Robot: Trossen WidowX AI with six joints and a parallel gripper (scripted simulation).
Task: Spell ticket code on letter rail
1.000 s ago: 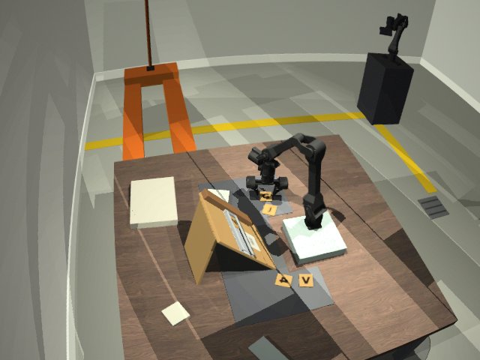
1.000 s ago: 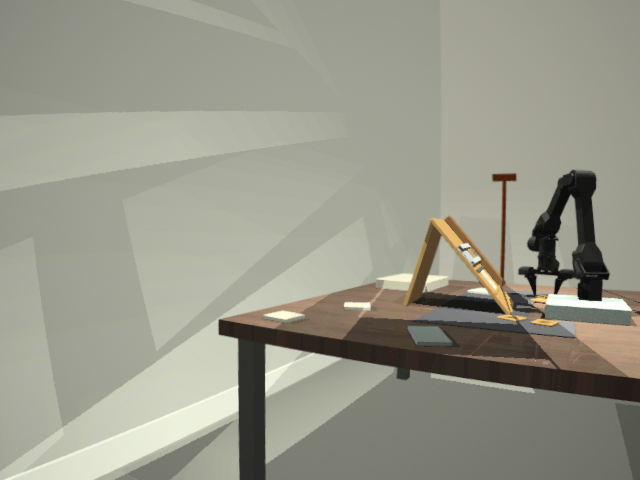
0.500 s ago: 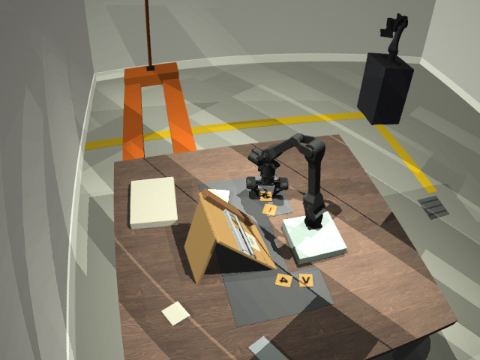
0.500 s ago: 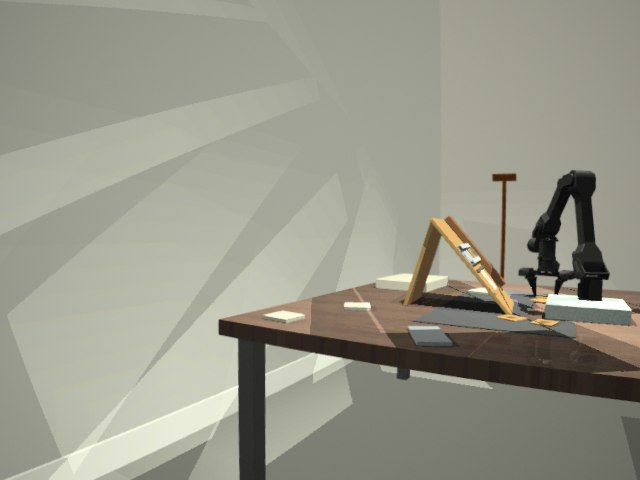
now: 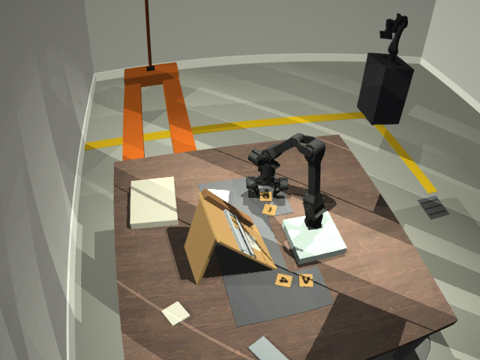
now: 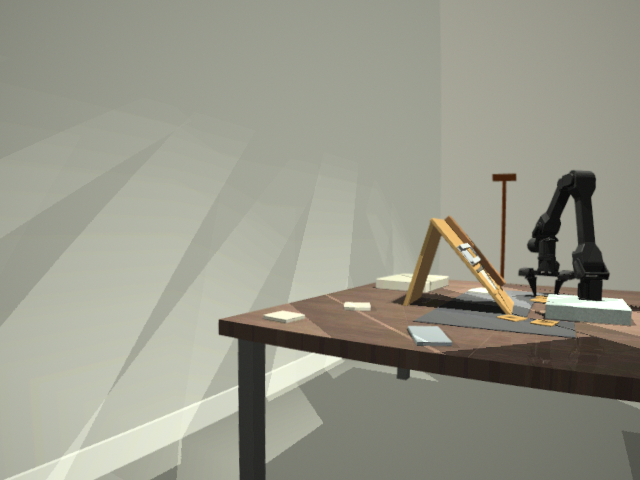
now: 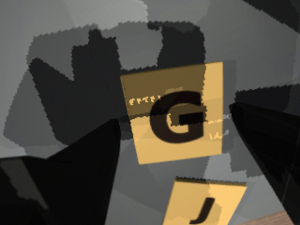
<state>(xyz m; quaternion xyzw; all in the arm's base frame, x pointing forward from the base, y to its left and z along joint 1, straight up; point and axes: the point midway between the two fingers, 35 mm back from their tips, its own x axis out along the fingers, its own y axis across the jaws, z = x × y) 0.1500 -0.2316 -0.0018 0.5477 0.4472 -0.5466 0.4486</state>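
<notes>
The white card lies 22 cm ahead of my gripper tip and 2 cm to the right of it. Also, from my gripper tip: cream box (52 cm ahead, 3 cm to the right, 2 cm above); grey mat (26 cm to the left, 5 cm ahead); white ticket (31 cm to the left, 14 cm ahead, 9 cm above).
</notes>
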